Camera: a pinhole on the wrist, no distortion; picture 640 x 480 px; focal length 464.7 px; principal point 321.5 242.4 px. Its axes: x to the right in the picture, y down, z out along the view. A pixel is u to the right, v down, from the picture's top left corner.
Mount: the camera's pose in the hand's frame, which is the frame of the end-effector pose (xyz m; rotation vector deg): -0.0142 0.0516 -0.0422 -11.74 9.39 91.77
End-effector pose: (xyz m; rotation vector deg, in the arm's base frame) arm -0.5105 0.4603 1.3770 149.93 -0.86 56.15
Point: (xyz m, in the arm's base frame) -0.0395 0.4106 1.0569
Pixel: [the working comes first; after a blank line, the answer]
In the camera's frame: -0.3027 -0.1680 0.5227

52 93
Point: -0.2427 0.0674 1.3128
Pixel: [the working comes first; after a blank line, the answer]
In the camera's frame: 0.1618 -0.1529 0.4302

496 77
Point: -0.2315 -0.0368 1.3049
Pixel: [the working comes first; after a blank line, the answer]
In the camera's frame: 0.2428 -0.1498 0.4971

548 102
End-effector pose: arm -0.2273 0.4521 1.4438 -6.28 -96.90 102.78
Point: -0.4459 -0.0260 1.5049
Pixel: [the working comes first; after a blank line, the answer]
In the camera's frame: -0.1760 0.0257 0.5437

171 264
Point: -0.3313 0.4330 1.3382
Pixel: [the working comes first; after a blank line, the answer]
In the camera's frame: 0.0601 -0.0518 0.1080

580 20
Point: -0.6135 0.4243 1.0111
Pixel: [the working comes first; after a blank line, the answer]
In the camera's frame: 0.4355 -0.1648 0.2898

outside the picture
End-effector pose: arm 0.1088 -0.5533 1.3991 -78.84 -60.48 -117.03
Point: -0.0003 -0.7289 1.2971
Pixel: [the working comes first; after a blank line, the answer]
In the camera's frame: -0.0145 0.0502 -0.1882

behind the camera
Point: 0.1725 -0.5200 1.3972
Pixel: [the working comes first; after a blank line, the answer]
In the camera's frame: -0.0493 0.0101 0.0959

83 292
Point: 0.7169 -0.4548 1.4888
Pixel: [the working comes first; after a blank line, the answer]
In the camera's frame: 0.2423 0.1143 0.5576

523 338
